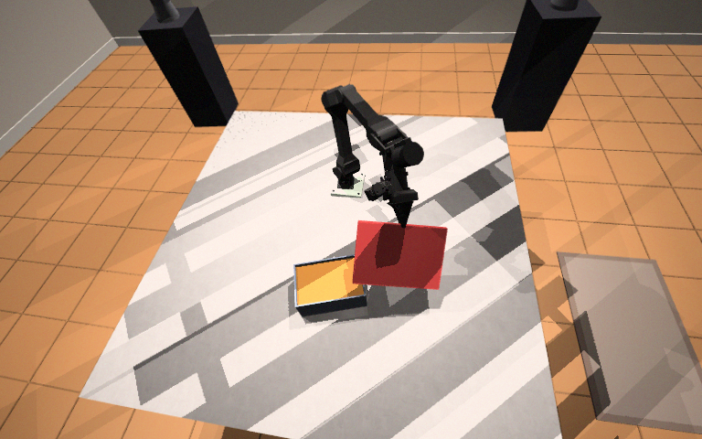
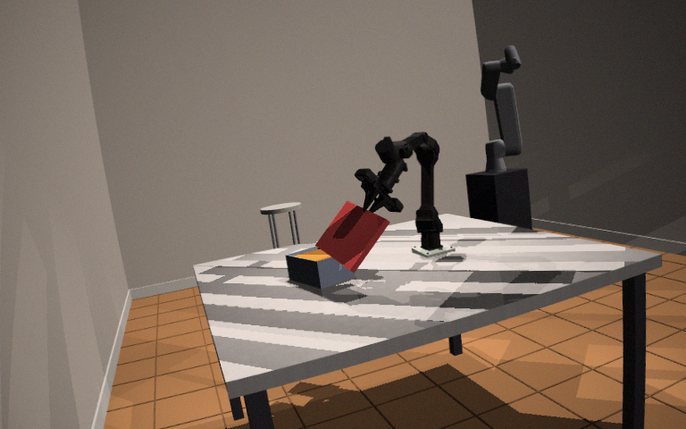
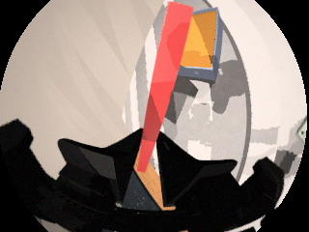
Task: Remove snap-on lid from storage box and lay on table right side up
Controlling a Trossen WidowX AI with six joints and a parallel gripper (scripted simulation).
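The red lid lies 60 mm ahead of my gripper tip, 10 mm to the right of it and 60 mm below it. Round my gripper tip: blue-grey storage box: 100 mm ahead, 220 mm to the right, 180 mm below.
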